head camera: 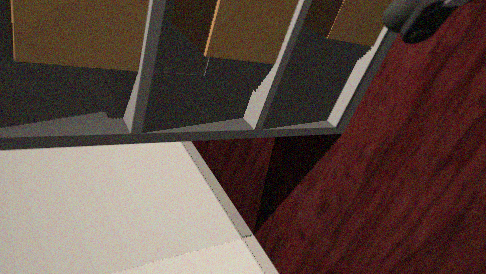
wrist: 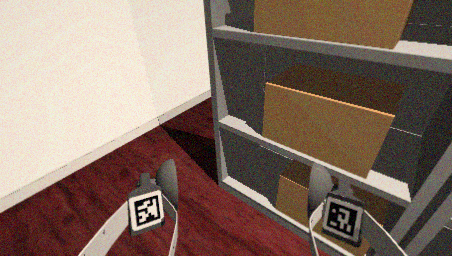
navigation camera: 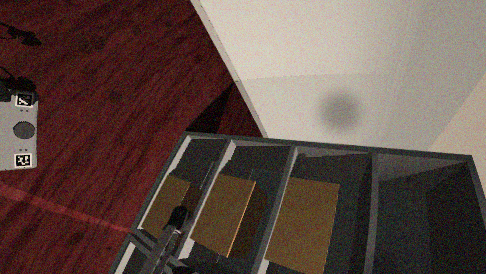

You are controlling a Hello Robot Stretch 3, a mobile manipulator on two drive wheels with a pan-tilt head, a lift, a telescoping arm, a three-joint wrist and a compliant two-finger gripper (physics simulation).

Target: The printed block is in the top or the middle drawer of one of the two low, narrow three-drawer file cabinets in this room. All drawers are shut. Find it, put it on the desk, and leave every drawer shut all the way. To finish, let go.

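Seen in the pictures: gripper, fingertip midpoint: point(navigation camera: 186, 240); robot's base, origin of the base link: point(navigation camera: 24, 128).
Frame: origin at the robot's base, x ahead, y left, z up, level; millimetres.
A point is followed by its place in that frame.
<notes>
My gripper point(wrist: 241, 180) @(z 1034, x 207, y -141 mm) is open in the wrist view, with its two fingertips well apart. Wood floor and part of a shelf unit show behind the fingers, and no object is between them. Dark parts of the gripper also show at the top right of the head camera view and near the bottom of the navigation view. The printed block, the two file cabinets and the desk do not show in these views.
A grey shelf unit point(head camera: 200, 136) @(z 755, x 1079, y 9 mm) point(navigation camera: 370, 210) @(z 1417, x 893, y -258 mm) point(wrist: 215, 90) holds brown boxes point(head camera: 250, 30) @(z 676, x 880, y -308 mm) point(navigation camera: 222, 215) @(z 686, x 796, y -429 mm) point(wrist: 325, 125) and stands near a pale wall point(head camera: 100, 200) @(z 828, x 2248, y 386 mm) point(navigation camera: 300, 50) @(z 871, x 1595, y 846 mm) point(wrist: 90, 75). Dark red wood floor point(head camera: 400, 175) @(z 1, x 816, y 194 mm) point(navigation camera: 125, 100) @(z 0, x 534, y 213 mm) point(wrist: 120, 175) runs beside the unit. Part of my base point(navigation camera: 10, 120) @(z 160, x -44, y 40 mm) shows at the left.
</notes>
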